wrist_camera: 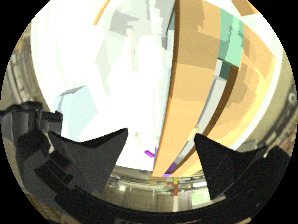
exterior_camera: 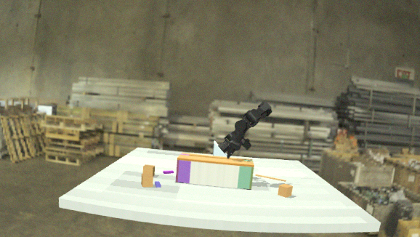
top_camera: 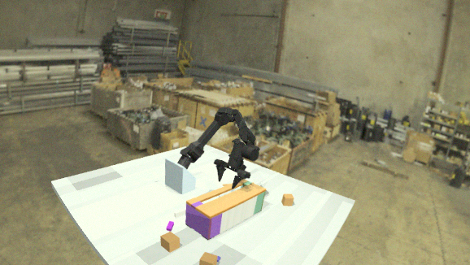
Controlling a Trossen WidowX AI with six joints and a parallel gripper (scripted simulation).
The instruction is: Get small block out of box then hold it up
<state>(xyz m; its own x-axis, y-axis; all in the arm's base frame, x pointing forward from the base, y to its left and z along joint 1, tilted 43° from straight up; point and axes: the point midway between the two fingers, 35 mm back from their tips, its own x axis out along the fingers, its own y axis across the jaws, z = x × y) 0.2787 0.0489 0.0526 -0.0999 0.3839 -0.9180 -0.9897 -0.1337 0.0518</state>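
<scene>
My gripper tip is 50 mm short of the small tan block, 30 mm to the left of it and 40 mm above it. The rest, counted from my gripper tip: small purple piece: 320 mm to the right, 120 mm below; thin orange stick: 130 mm behind, 260 mm to the left, 130 mm below.
</scene>
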